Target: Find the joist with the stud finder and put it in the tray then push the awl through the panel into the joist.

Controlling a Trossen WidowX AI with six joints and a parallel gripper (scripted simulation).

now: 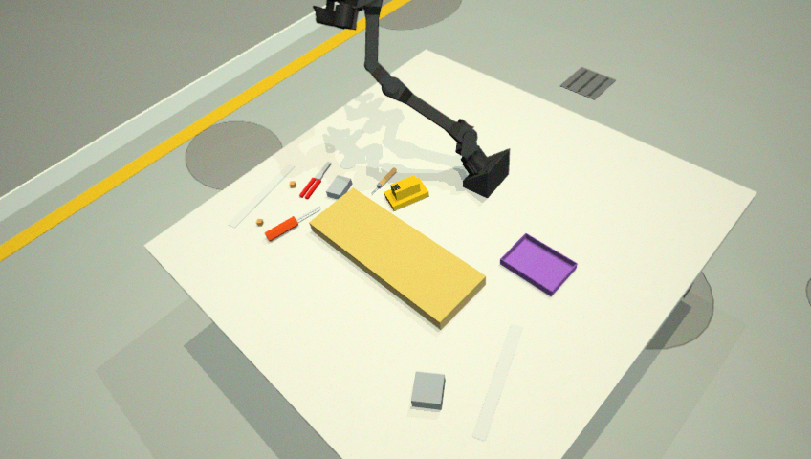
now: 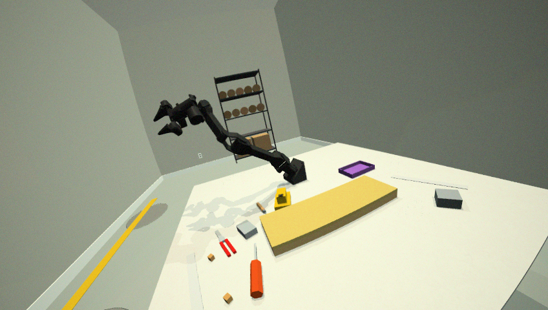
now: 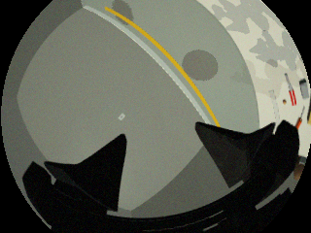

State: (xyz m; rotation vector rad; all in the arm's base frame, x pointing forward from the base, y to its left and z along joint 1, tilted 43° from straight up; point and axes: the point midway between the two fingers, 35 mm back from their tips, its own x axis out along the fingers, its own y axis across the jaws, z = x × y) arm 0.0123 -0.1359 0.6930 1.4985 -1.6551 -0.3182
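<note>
The yellow stud finder is 47 cm to the left of my gripper tip, 42 cm below it and 13 cm ahead of it. From my gripper tip the other things lie so: awl (46 cm below, 37 cm to the left, 14 cm ahead); then grey block (99 cm to the left, 50 cm ahead, 45 cm below); then purple tray (93 cm to the left, 45 cm below, 4 cm ahead).
</note>
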